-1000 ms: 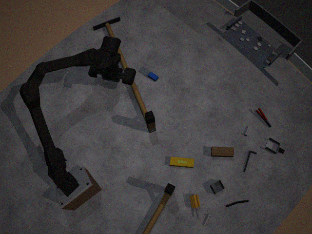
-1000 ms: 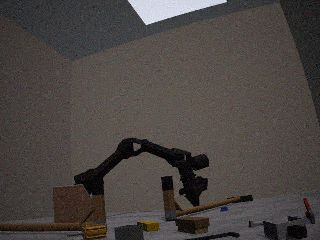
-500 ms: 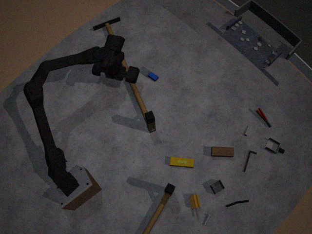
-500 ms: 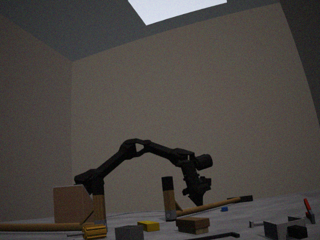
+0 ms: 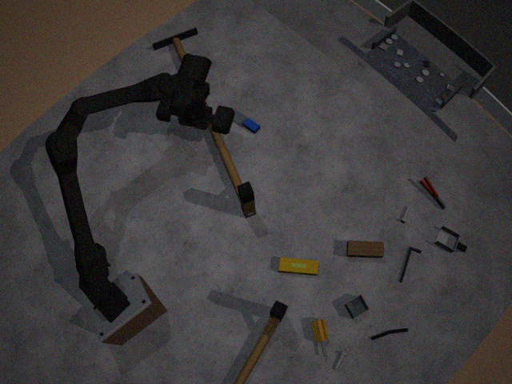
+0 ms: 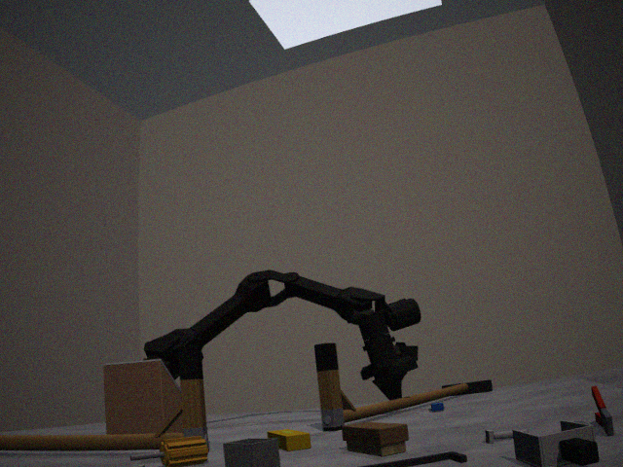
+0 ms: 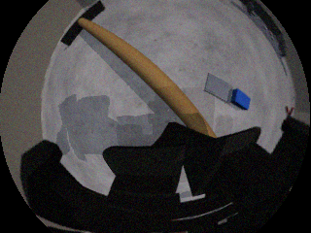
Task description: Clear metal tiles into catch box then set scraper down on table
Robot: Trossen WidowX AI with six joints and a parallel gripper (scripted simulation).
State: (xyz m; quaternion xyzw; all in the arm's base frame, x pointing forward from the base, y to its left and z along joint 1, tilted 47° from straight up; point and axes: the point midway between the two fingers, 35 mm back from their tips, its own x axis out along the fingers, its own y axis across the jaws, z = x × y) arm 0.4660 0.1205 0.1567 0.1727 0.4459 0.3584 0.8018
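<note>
The long scraper lies 5 cm above my gripper tip, 3 cm ahead of it and 1 cm to the left of it. The rest, counted from my gripper tip: grey box 58 cm to the right, 11 cm behind; yellow-handled tool 56 cm to the right, 21 cm behind, 1 cm above; yellow block 42 cm to the right, 13 cm behind, 1 cm above.
</note>
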